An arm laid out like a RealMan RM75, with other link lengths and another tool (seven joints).
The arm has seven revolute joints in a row. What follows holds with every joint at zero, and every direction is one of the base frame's. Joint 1 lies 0.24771 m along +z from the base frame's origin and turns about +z. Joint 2 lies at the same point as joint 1 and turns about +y. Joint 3 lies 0.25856 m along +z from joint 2 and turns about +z. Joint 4 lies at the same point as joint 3 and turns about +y. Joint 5 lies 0.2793 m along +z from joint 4 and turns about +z. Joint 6 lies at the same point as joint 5 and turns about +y. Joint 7 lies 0.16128 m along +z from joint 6 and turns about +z. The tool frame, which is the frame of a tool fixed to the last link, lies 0.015 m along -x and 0.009 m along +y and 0.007 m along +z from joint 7; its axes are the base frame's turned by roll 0, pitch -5.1 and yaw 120.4 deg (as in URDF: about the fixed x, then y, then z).
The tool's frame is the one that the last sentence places.
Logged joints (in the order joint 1, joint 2, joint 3, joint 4, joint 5, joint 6, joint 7), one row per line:
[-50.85, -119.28, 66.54, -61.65, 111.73, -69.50, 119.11]
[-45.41, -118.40, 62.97, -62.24, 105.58, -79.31, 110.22]
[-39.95, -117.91, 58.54, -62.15, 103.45, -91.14, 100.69]
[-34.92, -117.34, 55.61, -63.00, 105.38, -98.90, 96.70]
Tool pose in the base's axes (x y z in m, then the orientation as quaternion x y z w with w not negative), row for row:
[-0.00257, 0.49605, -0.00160, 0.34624, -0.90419, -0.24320, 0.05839]
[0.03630, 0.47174, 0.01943, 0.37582, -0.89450, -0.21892, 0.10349]
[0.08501, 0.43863, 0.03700, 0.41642, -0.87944, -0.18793, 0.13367]
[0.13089, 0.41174, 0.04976, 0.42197, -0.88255, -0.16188, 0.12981]
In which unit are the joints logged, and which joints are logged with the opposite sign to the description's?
The joints are logged in degrees. Opposite sign: joint 1, joint 2, joint 3, joint 5.
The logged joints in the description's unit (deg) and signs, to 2 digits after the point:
[50.85, 119.28, -66.54, -61.65, -111.73, -69.50, 119.11]
[45.41, 118.40, -62.97, -62.24, -105.58, -79.31, 110.22]
[39.95, 117.91, -58.54, -62.15, -103.45, -91.14, 100.69]
[34.92, 117.34, -55.61, -63.00, -105.38, -98.90, 96.70]

